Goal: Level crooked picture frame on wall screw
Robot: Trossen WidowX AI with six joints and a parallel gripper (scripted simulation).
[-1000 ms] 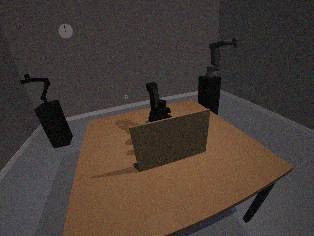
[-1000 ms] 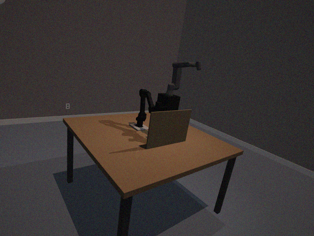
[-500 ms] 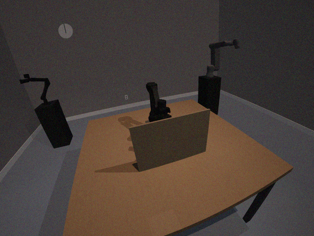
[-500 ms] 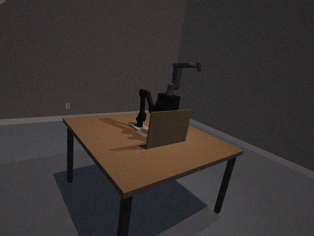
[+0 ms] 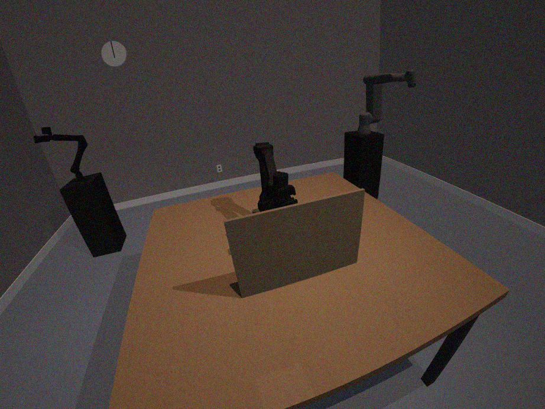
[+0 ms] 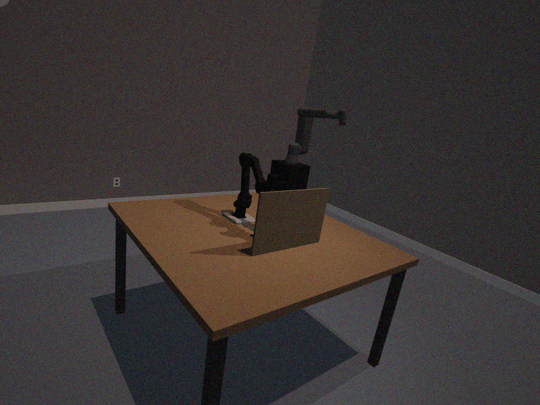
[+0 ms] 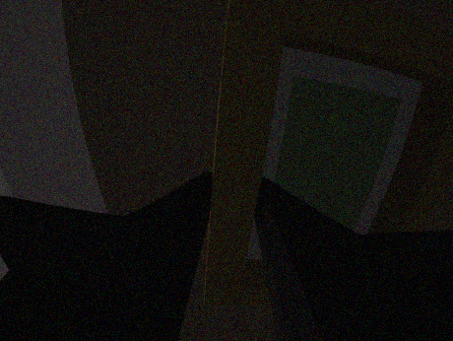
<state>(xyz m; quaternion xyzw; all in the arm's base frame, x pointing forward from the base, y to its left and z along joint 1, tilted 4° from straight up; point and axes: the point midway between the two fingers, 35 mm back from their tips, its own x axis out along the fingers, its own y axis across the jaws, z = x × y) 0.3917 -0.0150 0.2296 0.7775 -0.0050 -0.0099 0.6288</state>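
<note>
The picture frame is 5 cm below my gripper tip, 1 cm to the left of it and 1 cm ahead of it. From my gripper tip the other things lie so: wall panel (7 cm below, 2 cm ahead).
</note>
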